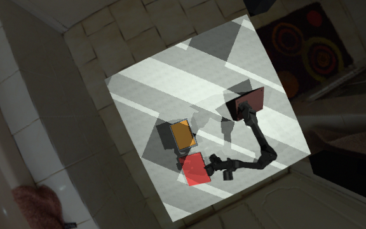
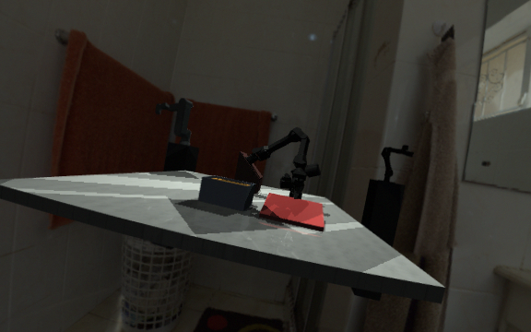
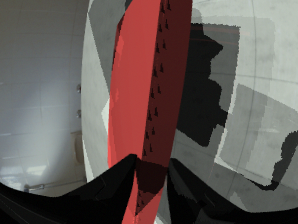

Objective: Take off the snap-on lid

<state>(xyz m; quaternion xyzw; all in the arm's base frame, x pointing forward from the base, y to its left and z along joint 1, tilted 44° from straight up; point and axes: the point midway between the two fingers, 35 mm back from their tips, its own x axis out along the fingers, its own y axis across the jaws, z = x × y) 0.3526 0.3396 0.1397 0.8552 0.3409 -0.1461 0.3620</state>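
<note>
Now: gripper tip 80 mm short of the red lid and 20 mm above it. Round my gripper tip: grey-blue storage box: 290 mm to the right, 60 mm ahead, 10 mm below.
</note>
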